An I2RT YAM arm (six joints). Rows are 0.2 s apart.
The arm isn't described. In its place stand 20 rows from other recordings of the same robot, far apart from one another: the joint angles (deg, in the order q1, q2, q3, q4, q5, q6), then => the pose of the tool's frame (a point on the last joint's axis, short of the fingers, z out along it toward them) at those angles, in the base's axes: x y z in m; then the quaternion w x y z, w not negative.
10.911 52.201 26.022 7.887 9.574 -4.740 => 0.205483 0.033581 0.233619 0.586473 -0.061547 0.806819 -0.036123
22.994 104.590 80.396 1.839 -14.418 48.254 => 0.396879 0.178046 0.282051 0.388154 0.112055 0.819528 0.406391
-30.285 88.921 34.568 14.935 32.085 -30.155 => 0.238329 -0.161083 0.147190 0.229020 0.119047 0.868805 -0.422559
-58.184 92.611 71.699 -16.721 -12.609 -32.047 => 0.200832 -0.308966 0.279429 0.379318 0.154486 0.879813 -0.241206
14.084 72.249 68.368 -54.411 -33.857 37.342 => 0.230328 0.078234 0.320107 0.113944 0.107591 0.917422 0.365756
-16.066 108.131 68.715 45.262 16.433 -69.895 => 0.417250 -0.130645 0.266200 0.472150 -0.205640 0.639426 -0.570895
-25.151 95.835 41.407 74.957 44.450 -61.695 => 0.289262 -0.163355 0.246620 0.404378 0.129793 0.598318 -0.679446
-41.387 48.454 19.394 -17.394 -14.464 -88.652 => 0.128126 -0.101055 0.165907 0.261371 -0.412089 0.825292 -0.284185
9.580 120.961 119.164 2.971 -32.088 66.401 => 0.496501 0.102978 0.394307 0.421980 0.146356 0.685493 0.574989
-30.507 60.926 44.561 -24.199 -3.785 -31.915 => 0.196676 -0.113156 0.261553 0.372981 -0.024963 0.907643 -0.190908
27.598 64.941 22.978 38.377 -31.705 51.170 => 0.199204 0.125244 0.226924 0.382703 -0.039856 0.724581 0.571779
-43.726 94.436 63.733 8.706 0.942 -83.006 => 0.276609 -0.265383 0.262157 0.244590 -0.274303 0.782312 -0.502914
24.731 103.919 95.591 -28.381 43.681 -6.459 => 0.386837 0.151110 0.334008 0.463795 -0.062339 0.843955 -0.262200
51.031 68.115 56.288 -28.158 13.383 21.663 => 0.167987 0.194575 0.297182 0.400757 -0.180509 0.883168 0.163784
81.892 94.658 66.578 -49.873 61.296 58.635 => 0.073909 0.297405 0.225153 0.507654 -0.120058 0.848787 -0.086219
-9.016 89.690 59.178 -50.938 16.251 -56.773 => 0.271217 -0.053121 0.197823 0.014584 0.389985 -0.906973 0.158428
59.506 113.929 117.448 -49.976 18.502 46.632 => 0.234112 0.375277 0.351625 0.339300 -0.043509 0.917498 0.202928
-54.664 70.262 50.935 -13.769 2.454 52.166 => 0.157046 -0.224145 0.277696 0.475790 0.711906 0.515714 -0.029205
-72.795 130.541 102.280 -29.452 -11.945 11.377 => 0.153140 -0.469653 0.158967 0.288798 0.618851 0.728397 -0.055288
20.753 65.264 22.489 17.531 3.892 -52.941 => 0.215160 0.078946 0.184229 0.506268 -0.491606 0.686344 -0.175918
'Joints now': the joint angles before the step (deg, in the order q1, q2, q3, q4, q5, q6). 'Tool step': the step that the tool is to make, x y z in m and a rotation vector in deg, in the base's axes. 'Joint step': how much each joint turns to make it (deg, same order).
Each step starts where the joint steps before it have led.
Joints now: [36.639, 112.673, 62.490, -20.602, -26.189, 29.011]
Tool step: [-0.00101, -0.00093, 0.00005, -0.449, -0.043, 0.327]
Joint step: [0.000, -0.161, -0.132, -0.475, 0.259, -0.484]
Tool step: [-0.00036, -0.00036, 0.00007, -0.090, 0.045, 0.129]
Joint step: [-0.012, -0.062, -0.046, -0.178, -0.002, -0.165]
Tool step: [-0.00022, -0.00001, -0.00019, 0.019, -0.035, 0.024]
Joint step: [0.020, -0.016, -0.083, 0.104, 0.004, -0.006]
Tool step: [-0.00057, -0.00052, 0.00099, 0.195, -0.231, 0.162]
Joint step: [-0.019, -0.319, -0.240, 0.142, -0.076, -0.184]
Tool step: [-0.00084, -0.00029, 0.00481, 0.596, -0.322, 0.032]
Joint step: [0.019, -0.926, -0.150, -0.123, -0.275, 0.091]
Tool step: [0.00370, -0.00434, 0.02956, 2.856, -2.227, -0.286]
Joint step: [-1.022, -4.297, 1.267, -2.246, -1.192, -0.366]
